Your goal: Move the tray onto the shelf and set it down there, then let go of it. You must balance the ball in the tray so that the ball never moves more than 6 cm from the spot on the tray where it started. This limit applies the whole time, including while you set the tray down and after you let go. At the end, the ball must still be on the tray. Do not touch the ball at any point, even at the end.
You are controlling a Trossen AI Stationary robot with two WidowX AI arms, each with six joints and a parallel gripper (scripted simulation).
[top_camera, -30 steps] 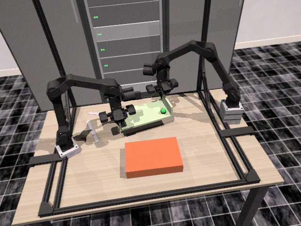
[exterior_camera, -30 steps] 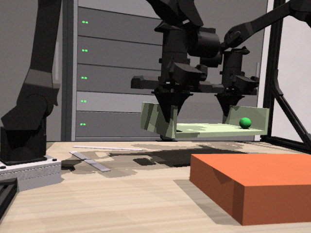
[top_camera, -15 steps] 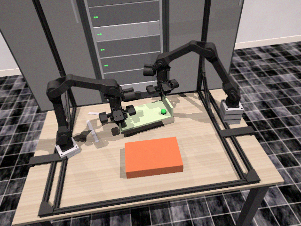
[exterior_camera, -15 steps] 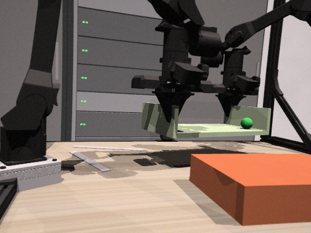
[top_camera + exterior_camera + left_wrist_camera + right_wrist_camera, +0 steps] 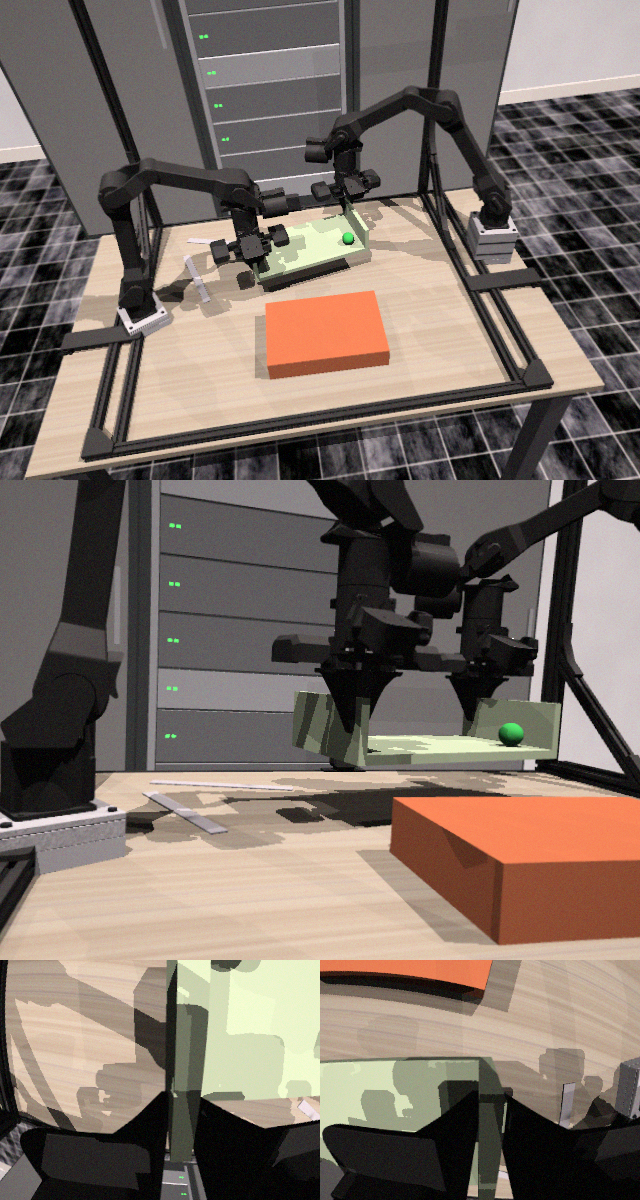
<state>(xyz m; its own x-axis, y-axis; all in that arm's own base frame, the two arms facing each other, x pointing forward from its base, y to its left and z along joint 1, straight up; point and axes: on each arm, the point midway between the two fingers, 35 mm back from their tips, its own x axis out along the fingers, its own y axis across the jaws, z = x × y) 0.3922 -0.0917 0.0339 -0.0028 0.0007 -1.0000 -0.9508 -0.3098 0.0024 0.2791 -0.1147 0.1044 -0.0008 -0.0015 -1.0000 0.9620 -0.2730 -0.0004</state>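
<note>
The green ball lies 110 mm ahead of my left hand, 30 mm to the right of it and 40 mm below it. Also, from my left hand: shelf 350 mm ahead, 150 mm to the right, 100 mm below; pale green tray 80 mm ahead, 140 mm to the right, 50 mm below.
</note>
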